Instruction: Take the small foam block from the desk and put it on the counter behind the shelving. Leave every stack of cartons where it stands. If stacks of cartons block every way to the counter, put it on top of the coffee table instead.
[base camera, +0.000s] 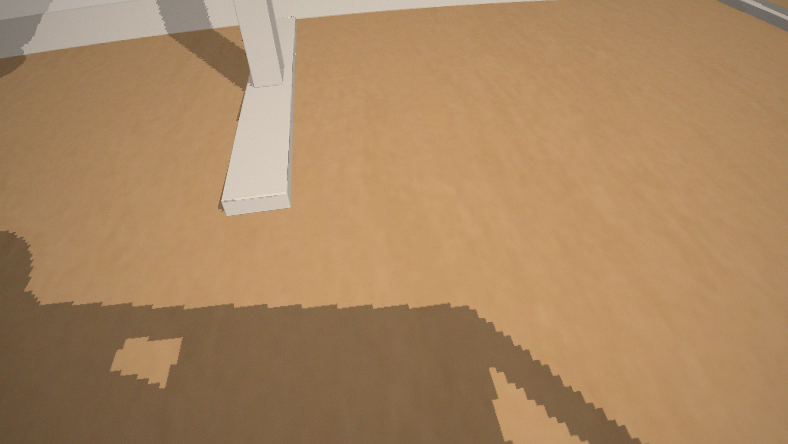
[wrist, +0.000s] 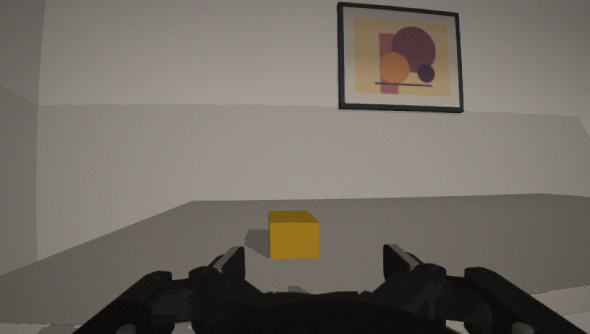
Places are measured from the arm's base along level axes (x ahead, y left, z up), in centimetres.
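Pixels of known places: gripper, fingertip midpoint: (wrist: 313, 261).
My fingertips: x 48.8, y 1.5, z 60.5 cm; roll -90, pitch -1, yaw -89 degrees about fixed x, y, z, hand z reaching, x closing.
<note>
Behind a point stands the place of what it marks.
The small foam block (wrist: 294, 240) {x 63.8, y 3.9, z 57.6 cm}, a yellow cube, rests on the grey desk top (wrist: 150, 250) {x 64.9, y 23.6, z 55.4 cm} in the wrist view. My gripper (wrist: 313, 261) {x 48.7, y 1.5, z 60.5 cm} is open and empty, its two black fingers wide apart. The block lies beyond the fingertips, apart from them, and shows between them, nearer the left finger. In the base camera view a white desk foot (base camera: 259, 143) with an upright leg stands on the floor. The counter, the shelving, the cartons and the coffee table do not show in either view.
A pale wall (wrist: 200, 150) {x 125.8, y 45.1, z 74.2 cm} rises behind the desk top, with a framed picture (wrist: 341, 60) {x 132.5, y -10.0, z 110.4 cm} hanging on it. In the base camera view the wooden floor (base camera: 441, 165) {x 60.6, y -3.8, z -39.6 cm} carries a broad dark shadow, and a grey edge (base camera: 763, 12) {x 124.6, y -90.0, z -37.8 cm} shows at the top right.
</note>
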